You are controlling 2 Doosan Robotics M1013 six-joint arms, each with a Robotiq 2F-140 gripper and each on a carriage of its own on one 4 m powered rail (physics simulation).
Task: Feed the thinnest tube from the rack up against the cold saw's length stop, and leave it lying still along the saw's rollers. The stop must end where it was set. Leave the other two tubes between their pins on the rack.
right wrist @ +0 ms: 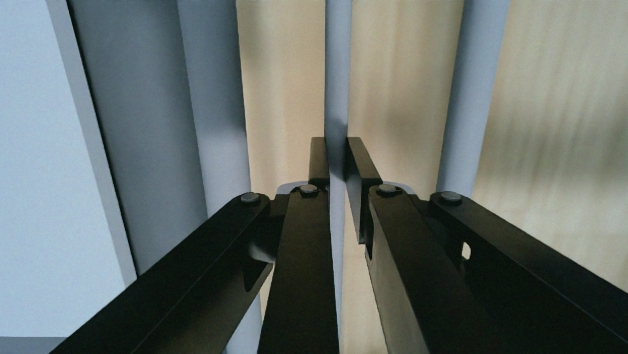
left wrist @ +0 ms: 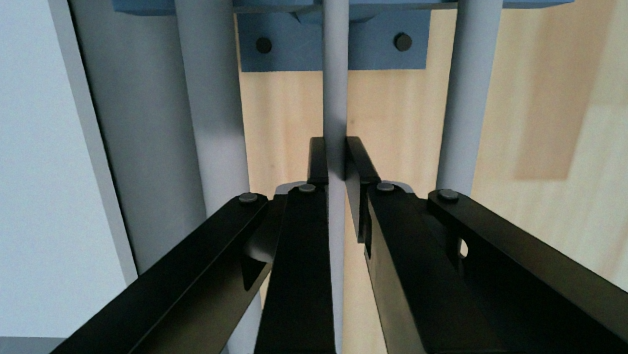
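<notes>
The thinnest tube (left wrist: 335, 90) (right wrist: 337, 75) is grey and runs up the middle of both wrist views, between the other two tubes. My left gripper (left wrist: 334, 159) is shut on it, one pad on each side. My right gripper (right wrist: 335, 159) is shut on the same tube at another place along it. The thickest tube (left wrist: 215, 115) (right wrist: 215, 115) lies to the left and the middle-sized tube (left wrist: 472, 100) (right wrist: 475, 100) to the right, both outside the fingers. The saw's length stop and rollers cannot be made out.
A blue rack bracket (left wrist: 390, 47) with two dark bolts crosses under the tubes at the top of the left wrist view. A pale, flat-topped block (left wrist: 50, 200) (right wrist: 50, 200) stands at the left, beside the thickest tube. Pale wood (left wrist: 530, 225) (right wrist: 540, 200) lies below the tubes.
</notes>
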